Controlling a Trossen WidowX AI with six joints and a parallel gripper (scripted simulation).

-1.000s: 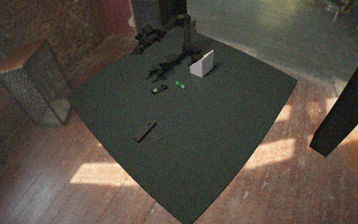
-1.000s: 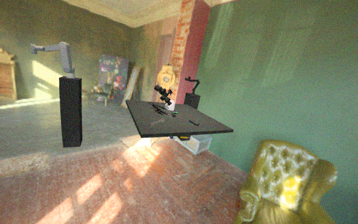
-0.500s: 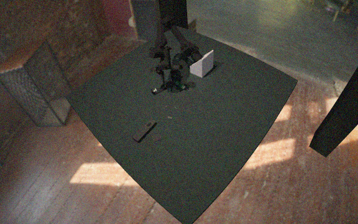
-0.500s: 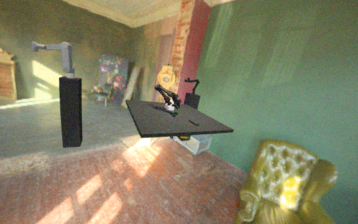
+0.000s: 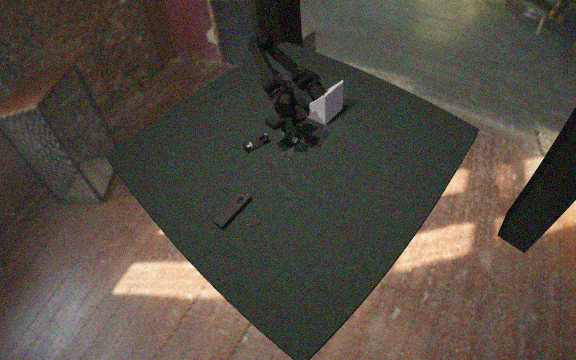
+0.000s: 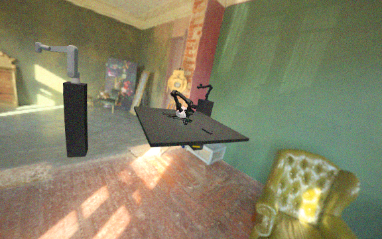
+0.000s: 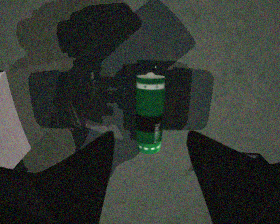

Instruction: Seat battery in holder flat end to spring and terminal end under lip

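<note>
My gripper tip is now 4 cm above the battery.
</note>
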